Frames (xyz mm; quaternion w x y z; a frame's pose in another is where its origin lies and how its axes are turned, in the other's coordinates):
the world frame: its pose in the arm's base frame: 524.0 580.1 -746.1 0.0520 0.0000 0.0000 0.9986
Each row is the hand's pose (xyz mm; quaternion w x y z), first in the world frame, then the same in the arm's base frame.
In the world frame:
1: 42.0 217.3 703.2 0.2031 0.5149 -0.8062 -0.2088
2: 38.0 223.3 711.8 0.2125 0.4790 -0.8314 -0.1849
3: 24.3 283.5 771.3 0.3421 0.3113 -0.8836 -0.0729
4: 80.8 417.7 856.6 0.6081 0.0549 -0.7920 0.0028
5: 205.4 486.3 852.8 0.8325 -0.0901 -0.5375 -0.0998
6: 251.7 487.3 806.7 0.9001 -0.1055 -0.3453 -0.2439
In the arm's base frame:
1: 459.7 368.3 -42.9 0.2191 0.8319 0.4723 0.1920
2: 463.0 362.0 -34.3 0.1957 0.8552 0.4351 0.2026
3: 470.4 300.7 25.2 0.0906 0.8986 0.2649 0.3378
4: 400.3 173.1 110.5 0.0288 0.7938 0.0136 0.6074
5: 269.2 117.8 106.7 0.1430 0.5321 -0.1179 0.8262
6: 223.0 121.6 60.6 0.2904 0.3393 -0.1233 0.8862

